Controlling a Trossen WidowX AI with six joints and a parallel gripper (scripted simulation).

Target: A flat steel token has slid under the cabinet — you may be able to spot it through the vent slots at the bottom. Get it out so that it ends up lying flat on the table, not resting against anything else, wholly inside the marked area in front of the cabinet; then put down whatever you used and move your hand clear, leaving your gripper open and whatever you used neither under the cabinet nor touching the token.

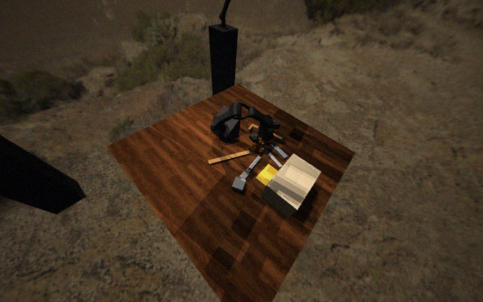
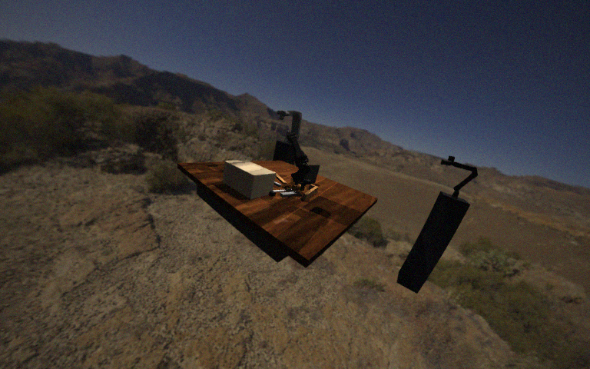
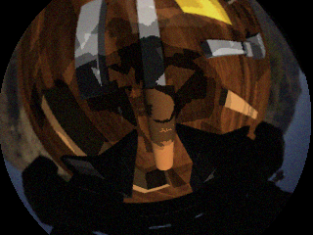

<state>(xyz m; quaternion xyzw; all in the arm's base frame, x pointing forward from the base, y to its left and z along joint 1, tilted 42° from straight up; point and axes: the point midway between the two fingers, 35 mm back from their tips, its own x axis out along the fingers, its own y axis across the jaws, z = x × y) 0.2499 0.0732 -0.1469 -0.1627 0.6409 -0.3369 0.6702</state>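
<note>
Right now my gripper tip is 150 mm short of the grey bar and 40 mm to the right of it. Round my gripper tip: wooden stick (270 mm to the right, 60 mm behind); grey block (380 mm to the right, 130 mm ahead, 10 mm above); grey scraper (240 mm to the right, 100 mm ahead).
</note>
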